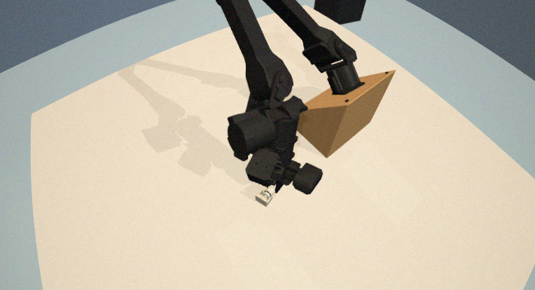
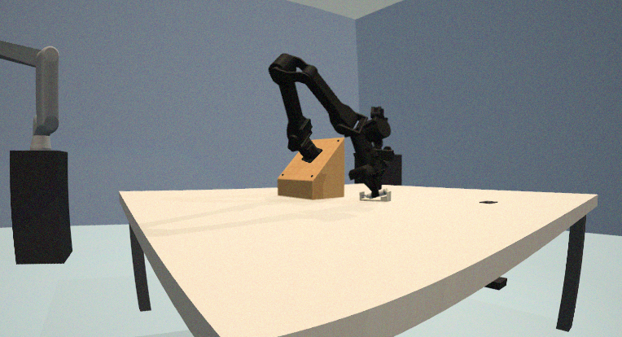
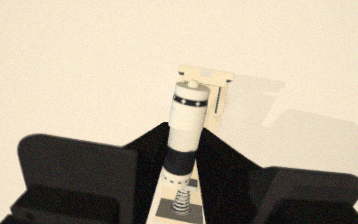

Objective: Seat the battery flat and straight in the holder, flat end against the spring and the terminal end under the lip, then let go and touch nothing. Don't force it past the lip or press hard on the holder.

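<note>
My gripper tip is now 10 mm below the battery.
</note>
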